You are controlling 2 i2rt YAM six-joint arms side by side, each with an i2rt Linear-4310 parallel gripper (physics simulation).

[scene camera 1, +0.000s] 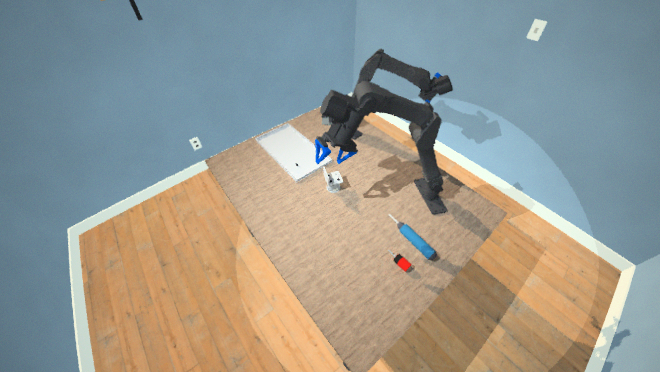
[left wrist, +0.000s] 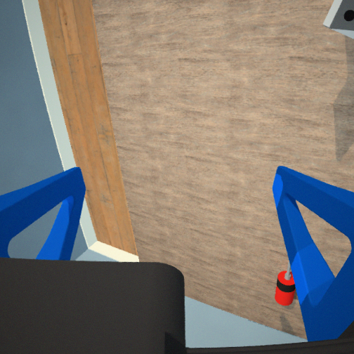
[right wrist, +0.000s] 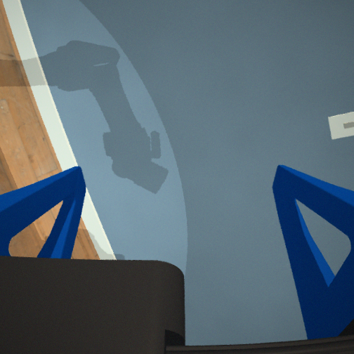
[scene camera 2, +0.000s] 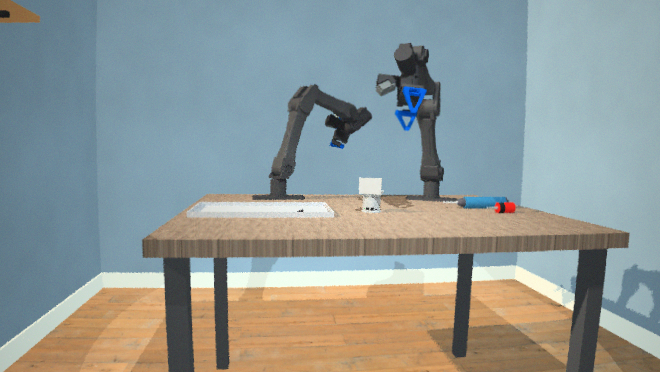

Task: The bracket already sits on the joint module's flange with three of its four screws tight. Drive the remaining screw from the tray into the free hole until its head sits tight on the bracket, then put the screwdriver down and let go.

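Frame: origin at the left arm's base, x back, y right, z up, level; millimetres.
Where they show: left gripper, fingertip midpoint: (scene camera 1: 327,162) (scene camera 2: 409,122); right gripper, fingertip midpoint: (scene camera 2: 333,137); left arm's base, origin of the base link: (scene camera 1: 429,196) (scene camera 2: 431,200); right arm's base, origin of the base link: (scene camera 2: 278,198).
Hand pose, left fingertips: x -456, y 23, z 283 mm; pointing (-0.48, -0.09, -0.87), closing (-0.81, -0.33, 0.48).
Note:
Each offset is from my left fingertips to the centre of the thing.
The white joint module (scene camera 1: 334,182) (scene camera 2: 371,204) stands upright on the table with the white bracket {dx +45, dy +123, dz -201 mm} (scene camera 2: 370,185) on it; a grey-white corner of this assembly shows top right in the left wrist view. The screw heads and free hole are too small to tell. A small dark screw {dx -103, dy +306, dz -275 mm} (scene camera 1: 297,164) (scene camera 2: 300,210) lies in the white tray {dx -116, dy +430, dz -275 mm} (scene camera 1: 298,179) (scene camera 2: 250,215). A blue screwdriver {dx +282, dy -198, dz -263 mm} (scene camera 1: 417,241) (scene camera 2: 484,202) and a short red-and-black one {dx +197, dy -278, dz -266 mm} (scene camera 1: 403,263) (scene camera 2: 507,207) (left wrist: 284,295) lie on the table. My left gripper (scene camera 1: 329,162) (scene camera 2: 410,120) (left wrist: 178,177) is open, high above the table. My right gripper (scene camera 2: 337,145) (right wrist: 178,176) is open, facing the wall.
The wooden table (scene camera 1: 280,225) (scene camera 2: 385,245) bears both arm bases. In scene camera 1 the tray lies beyond the joint module, and both screwdrivers lie nearer the camera, right of it. The two arms appear close together there. Blue walls stand around the table.

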